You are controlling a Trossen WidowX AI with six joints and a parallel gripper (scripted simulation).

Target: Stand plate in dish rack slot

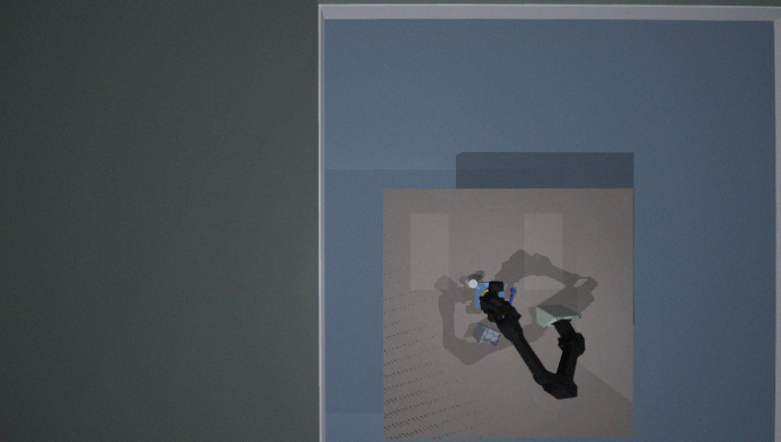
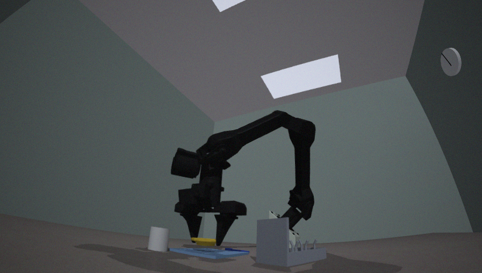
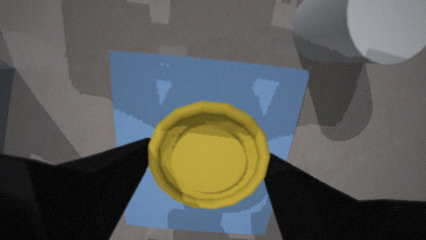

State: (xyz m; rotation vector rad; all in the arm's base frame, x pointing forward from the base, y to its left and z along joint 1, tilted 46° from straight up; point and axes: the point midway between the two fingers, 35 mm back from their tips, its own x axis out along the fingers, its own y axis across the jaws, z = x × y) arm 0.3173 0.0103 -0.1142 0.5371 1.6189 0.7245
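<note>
My gripper tip is 20 mm past the blue mat and 20 mm above it. Round my gripper tip: yellow plate 10 mm above; then white cup 90 mm ahead, 60 mm to the right; then grey dish rack 20 mm behind, 200 mm to the left.
</note>
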